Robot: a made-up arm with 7 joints.
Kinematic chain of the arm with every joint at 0, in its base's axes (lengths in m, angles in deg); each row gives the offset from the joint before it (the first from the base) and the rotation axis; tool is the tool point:
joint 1: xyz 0 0 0.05 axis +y
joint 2: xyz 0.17 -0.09 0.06 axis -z
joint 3: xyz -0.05 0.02 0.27 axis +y
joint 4: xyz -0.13 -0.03 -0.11 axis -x
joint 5: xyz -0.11 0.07 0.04 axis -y
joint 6: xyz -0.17 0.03 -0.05 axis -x
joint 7: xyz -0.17 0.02 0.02 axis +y
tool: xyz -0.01 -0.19 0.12
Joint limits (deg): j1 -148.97..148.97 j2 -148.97..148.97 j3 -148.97..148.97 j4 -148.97..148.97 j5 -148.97..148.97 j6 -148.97..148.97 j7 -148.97..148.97
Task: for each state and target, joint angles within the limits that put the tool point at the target. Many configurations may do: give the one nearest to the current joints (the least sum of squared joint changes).
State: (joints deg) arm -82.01 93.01 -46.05 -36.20 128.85 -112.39 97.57
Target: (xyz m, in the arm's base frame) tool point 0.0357 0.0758 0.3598
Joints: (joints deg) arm -69.72 58.58 -7.46 -19.95 82.99 -110.93 98.40
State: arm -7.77 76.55 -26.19 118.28 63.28 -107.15 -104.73
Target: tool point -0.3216 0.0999 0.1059
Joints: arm -2.41 91.86 -30.18 105.47 65.94 -107.78 -109.73
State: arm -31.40 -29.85 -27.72 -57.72 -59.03 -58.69 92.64
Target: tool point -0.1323 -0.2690 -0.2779
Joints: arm -83.28 -14.38 -21.58 -57.27 -48.74 -70.09 102.67
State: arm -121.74 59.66 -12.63 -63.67 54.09 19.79 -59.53
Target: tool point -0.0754 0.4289 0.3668
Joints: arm -118.48 75.96 -16.79 -65.91 60.68 18.92 -62.42
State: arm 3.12 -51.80 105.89 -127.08 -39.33 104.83 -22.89
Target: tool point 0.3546 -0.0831 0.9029
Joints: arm -21.76 -62.71 117.13 -100.73 -48.46 104.18 -5.63
